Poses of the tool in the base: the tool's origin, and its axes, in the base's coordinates. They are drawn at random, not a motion.
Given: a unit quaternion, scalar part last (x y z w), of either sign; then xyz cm.
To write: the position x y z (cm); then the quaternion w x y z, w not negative. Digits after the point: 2 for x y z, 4 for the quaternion.
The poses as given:
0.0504, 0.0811, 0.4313, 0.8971, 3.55, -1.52, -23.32
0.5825, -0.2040, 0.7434, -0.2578, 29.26, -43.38, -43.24
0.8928, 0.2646, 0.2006, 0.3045, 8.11, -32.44, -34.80
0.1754, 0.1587, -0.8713, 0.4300, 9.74, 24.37, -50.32
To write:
3.55, -1.52, -23.32, 0.8971, 0.0504, 0.0811, 0.4313
29.26, -43.38, -43.24, 0.2578, -0.5825, 0.2040, -0.7434
8.11, -32.44, -34.80, 0.3045, 0.8928, 0.2646, 0.2006
9.74, 24.37, -50.32, 0.4300, 0.1754, 0.1587, -0.8713

